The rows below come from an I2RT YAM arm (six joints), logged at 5 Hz.
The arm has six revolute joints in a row. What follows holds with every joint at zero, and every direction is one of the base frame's.
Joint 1 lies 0.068 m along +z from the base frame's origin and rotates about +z.
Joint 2 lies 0.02 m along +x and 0.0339 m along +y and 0.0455 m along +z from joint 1 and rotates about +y.
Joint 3 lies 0.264 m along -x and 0.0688 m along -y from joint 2 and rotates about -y.
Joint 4 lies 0.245 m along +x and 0.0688 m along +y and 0.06 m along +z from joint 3 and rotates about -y.
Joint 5 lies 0.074 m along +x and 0.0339 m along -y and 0.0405 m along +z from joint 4 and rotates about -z.
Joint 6 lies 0.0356 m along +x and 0.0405 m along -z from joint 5 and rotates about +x.
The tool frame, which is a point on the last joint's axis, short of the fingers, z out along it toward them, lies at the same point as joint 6; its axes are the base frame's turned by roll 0, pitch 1.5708 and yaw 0 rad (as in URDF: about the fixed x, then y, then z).
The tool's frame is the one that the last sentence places.
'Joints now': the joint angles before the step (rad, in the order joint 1, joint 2, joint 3, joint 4, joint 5, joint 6). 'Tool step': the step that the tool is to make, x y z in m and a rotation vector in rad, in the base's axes. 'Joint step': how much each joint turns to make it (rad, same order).
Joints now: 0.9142 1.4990 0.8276 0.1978 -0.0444 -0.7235
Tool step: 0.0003 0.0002 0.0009 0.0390 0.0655 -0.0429
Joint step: 0.0000 -0.0002 0.0061 -0.0116 0.0034 0.0870
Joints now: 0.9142 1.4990 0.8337 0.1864 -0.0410 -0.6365
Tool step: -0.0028 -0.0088 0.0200 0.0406 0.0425 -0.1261
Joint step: -0.0004 -0.0665 0.0242 -0.0847 0.0850 0.1095
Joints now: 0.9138 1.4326 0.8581 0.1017 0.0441 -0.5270
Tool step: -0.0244 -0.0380 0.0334 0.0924 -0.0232 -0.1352
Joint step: -0.0004 -0.2301 -0.0636 -0.0880 0.1063 0.0915
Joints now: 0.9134 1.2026 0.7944 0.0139 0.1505 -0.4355
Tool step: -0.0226 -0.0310 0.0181 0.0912 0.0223 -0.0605
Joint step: -0.0001 -0.1836 -0.0436 -0.0964 0.0296 0.0916
